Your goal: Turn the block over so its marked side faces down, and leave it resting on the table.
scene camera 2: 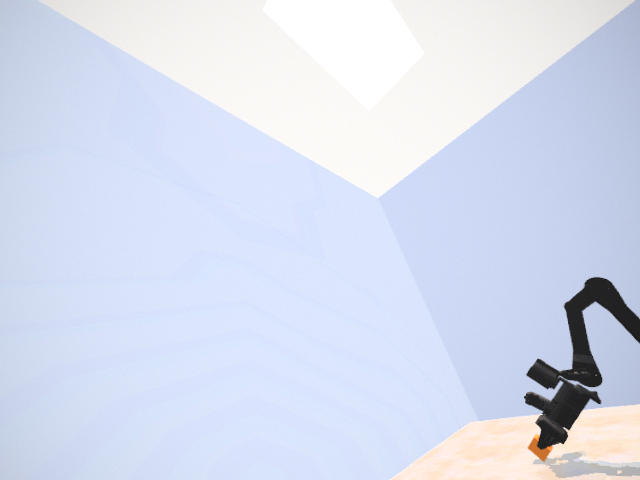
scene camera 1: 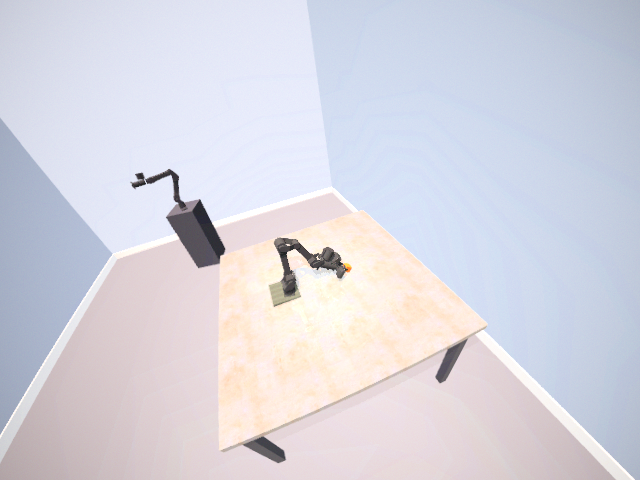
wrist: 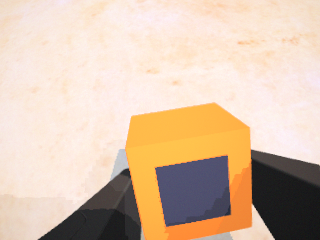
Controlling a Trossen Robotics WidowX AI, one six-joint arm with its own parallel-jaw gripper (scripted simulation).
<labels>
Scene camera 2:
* gripper: 540,445
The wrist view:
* gripper: 187,169
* block: 190,166
</labels>
